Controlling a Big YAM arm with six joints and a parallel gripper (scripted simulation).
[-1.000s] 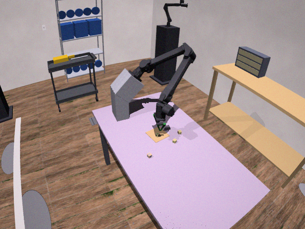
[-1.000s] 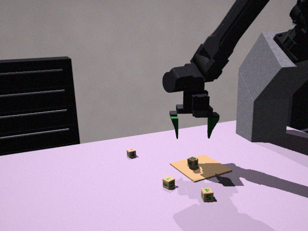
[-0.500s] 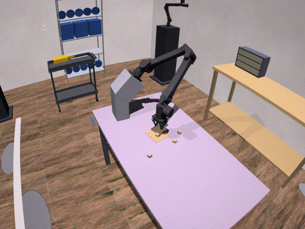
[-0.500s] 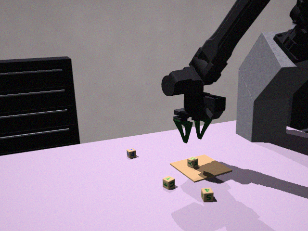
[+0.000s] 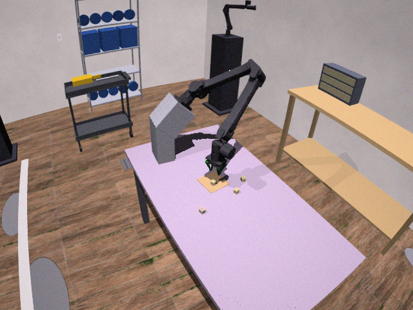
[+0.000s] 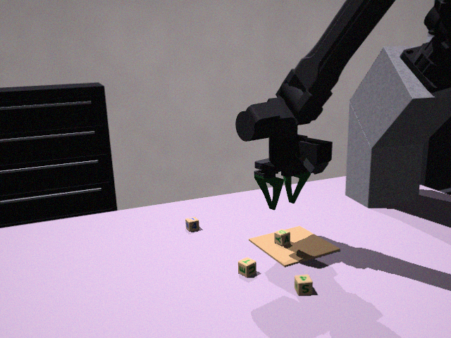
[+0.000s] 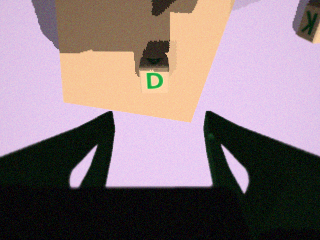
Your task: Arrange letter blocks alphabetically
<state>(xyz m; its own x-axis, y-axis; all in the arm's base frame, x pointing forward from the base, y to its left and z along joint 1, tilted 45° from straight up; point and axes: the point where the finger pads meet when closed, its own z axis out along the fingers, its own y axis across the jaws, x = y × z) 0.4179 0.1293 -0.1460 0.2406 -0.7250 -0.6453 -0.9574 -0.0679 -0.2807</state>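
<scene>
The D block is 8 cm below my hand. From my hand the other things lie so: T block: 12 cm ahead, 9 cm below, 7 cm to the left; L block: 18 cm to the right, 14 cm ahead, 9 cm below; tan mat: 10 cm below, 2 cm behind, 1 cm to the left.
</scene>
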